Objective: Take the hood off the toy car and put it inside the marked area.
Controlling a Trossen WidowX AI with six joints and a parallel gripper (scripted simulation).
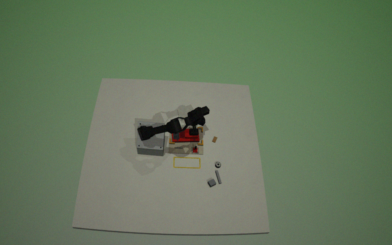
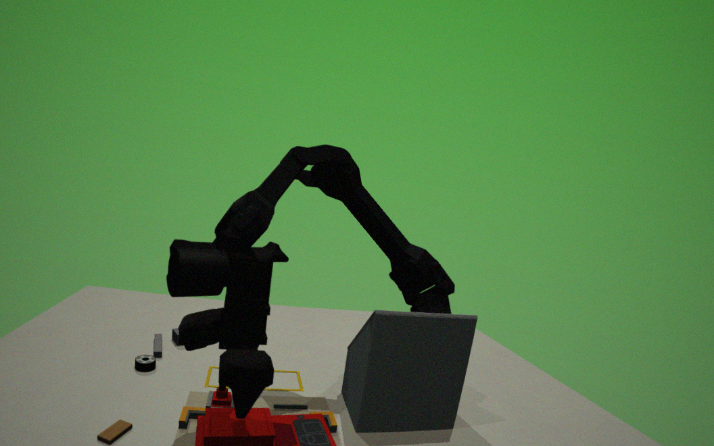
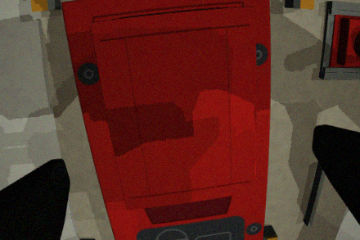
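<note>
Right now the red hood is 5 cm below my gripper tip. Round my gripper tip: grey bar 22 cm ahead, 31 cm to the right, 8 cm below; dark ring 21 cm ahead, 22 cm to the right, 8 cm below; brown block 18 cm ahead, 1 cm to the right, 8 cm below.
</note>
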